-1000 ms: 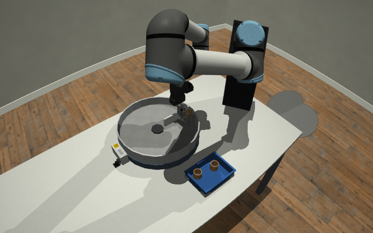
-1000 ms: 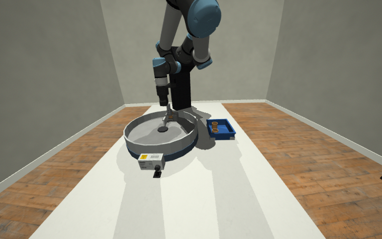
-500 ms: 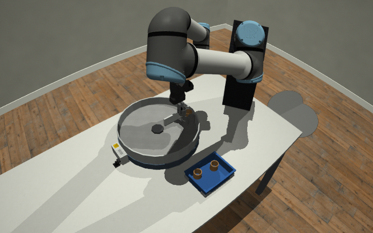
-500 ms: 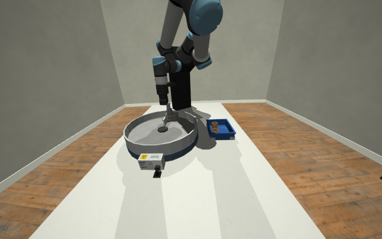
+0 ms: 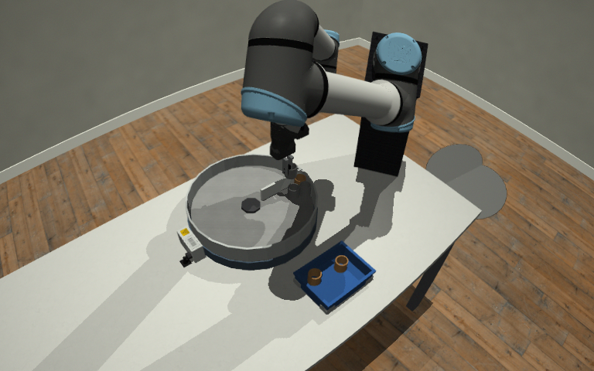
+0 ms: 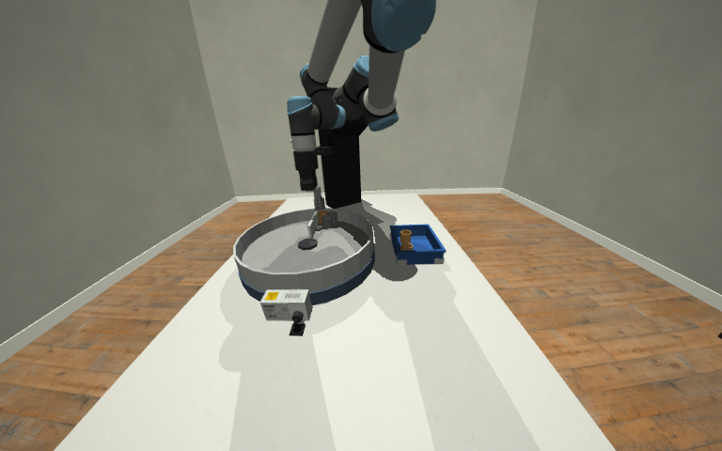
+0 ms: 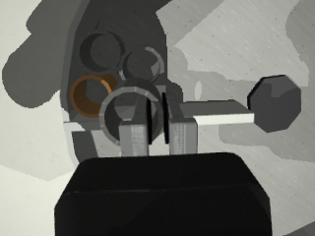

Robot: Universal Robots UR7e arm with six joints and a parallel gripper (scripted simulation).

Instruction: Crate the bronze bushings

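Right now my hand is 130 mm short of the round turning table, 110 mm above it and 30 mm to the right of it. Also, from my hand: blue crate 340 mm to the left, 130 mm below, 60 mm behind.
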